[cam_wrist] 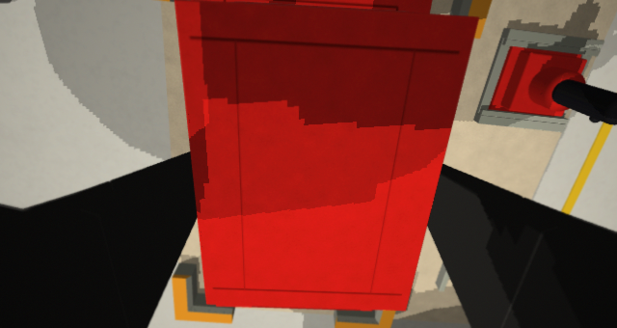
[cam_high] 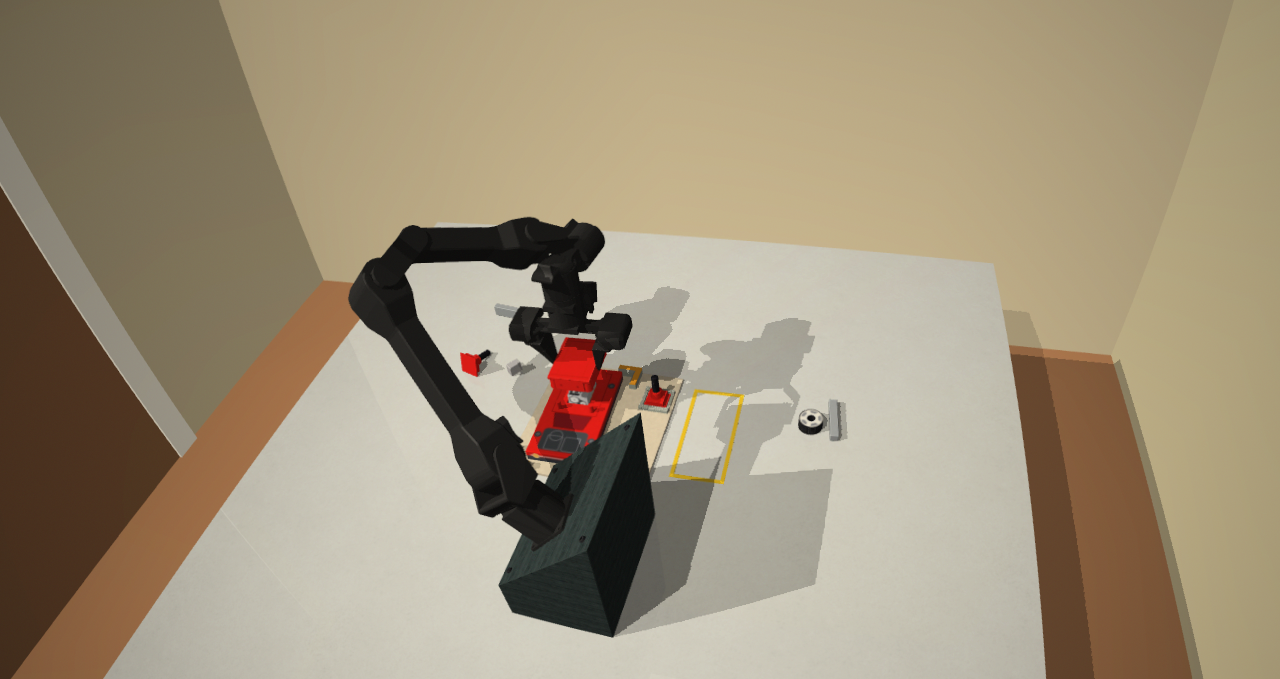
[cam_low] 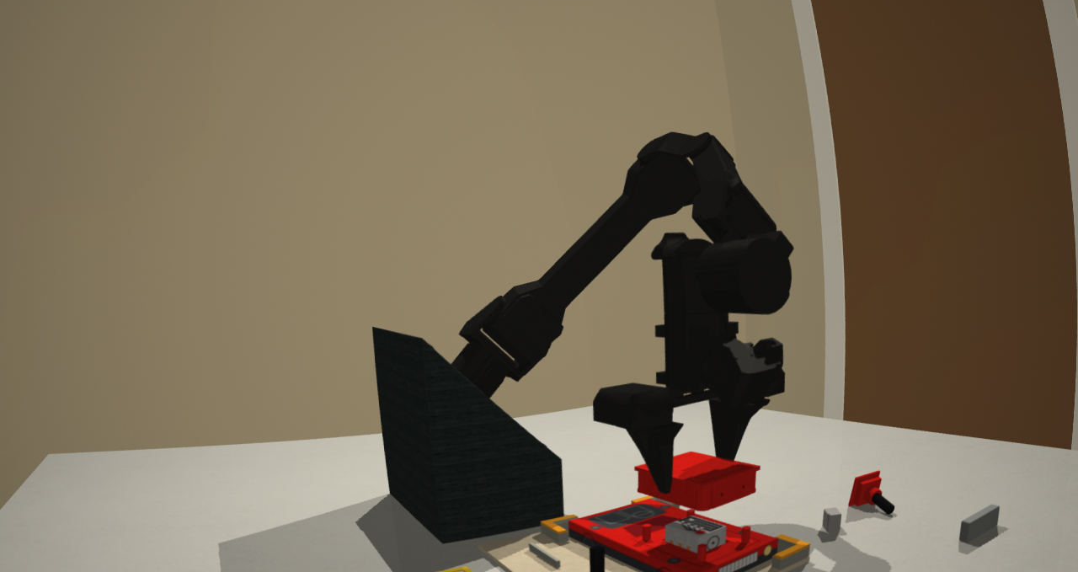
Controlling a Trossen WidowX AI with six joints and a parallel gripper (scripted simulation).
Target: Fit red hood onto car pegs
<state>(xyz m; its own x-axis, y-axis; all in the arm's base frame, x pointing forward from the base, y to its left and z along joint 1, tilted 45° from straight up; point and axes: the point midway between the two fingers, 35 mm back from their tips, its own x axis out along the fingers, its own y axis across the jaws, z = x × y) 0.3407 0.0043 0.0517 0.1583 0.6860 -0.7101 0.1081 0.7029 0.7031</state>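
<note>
Right now the grey engine block is 10 mm to the left of my gripper tip and 60 mm below it. Round my gripper tip: black wheel 40 mm behind, 380 mm to the right, 80 mm below; then red hood 10 mm above.
</note>
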